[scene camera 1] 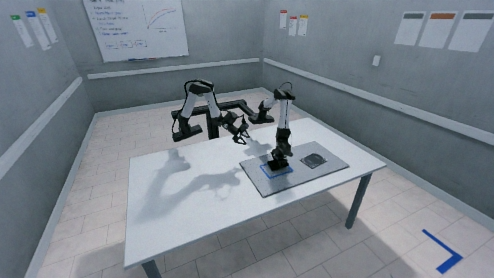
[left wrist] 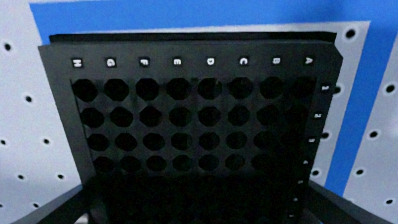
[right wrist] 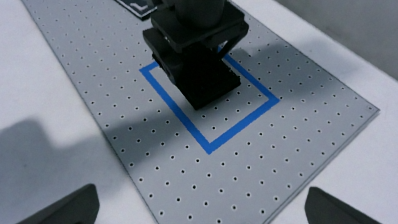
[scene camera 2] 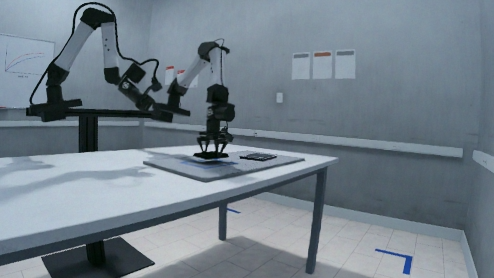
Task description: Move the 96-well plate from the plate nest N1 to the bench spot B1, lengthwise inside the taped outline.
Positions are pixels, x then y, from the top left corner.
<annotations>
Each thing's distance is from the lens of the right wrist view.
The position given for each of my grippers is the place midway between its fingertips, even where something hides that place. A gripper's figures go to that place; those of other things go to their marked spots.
my left gripper (right wrist: 195, 71): 0.35 m
my right gripper (right wrist: 201, 195): 0.10 m
black 96-well plate (right wrist: 204, 78): 0.33 m
</annotations>
